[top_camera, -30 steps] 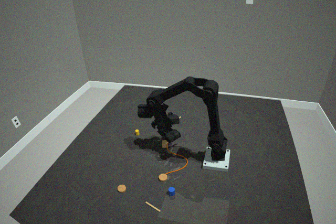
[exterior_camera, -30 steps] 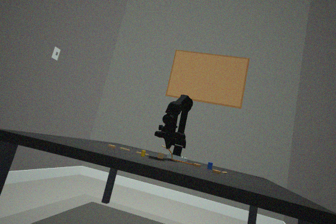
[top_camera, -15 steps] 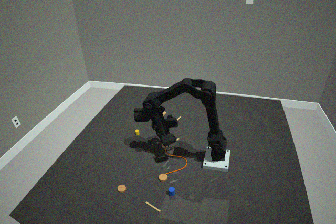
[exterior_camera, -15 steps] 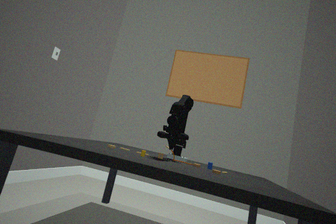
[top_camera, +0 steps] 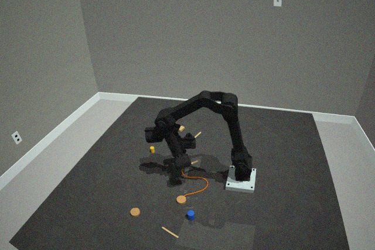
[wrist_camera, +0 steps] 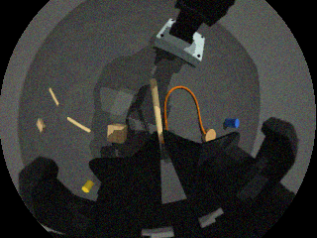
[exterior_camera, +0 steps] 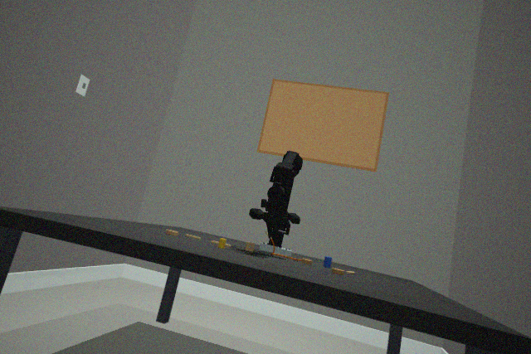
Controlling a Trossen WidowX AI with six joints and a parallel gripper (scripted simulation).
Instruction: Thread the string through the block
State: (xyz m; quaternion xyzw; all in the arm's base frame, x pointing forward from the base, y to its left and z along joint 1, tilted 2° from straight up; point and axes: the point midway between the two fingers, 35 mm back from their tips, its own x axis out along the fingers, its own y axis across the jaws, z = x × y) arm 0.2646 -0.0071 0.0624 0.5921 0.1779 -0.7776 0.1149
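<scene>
The yellow cylinder is 20 cm ahead of my gripper tip, 14 cm to the right of it and 5 cm below it. From my gripper tip the other things lie so: blue cylinder (6 cm behind, 23 cm to the left, 4 cm below).
</scene>
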